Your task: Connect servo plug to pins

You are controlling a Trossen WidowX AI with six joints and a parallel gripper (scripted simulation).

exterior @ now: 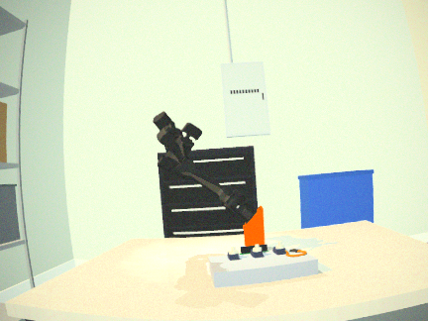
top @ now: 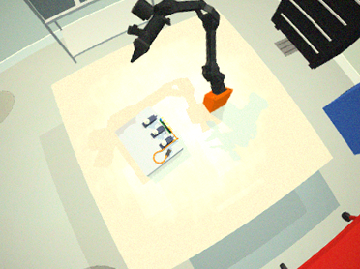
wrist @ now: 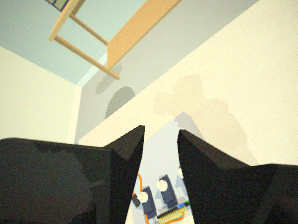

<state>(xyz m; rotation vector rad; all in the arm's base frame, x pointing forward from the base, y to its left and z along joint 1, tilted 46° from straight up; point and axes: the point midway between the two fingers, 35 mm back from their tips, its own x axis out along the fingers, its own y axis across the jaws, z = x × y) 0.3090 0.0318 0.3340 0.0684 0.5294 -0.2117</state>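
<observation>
Now: the blue band 300 mm below my gripper tip, 170 mm to the left of it and 10 mm behind it. Also, from my gripper tip: holder block (340 mm below, 230 mm to the left, 140 mm ahead).
</observation>
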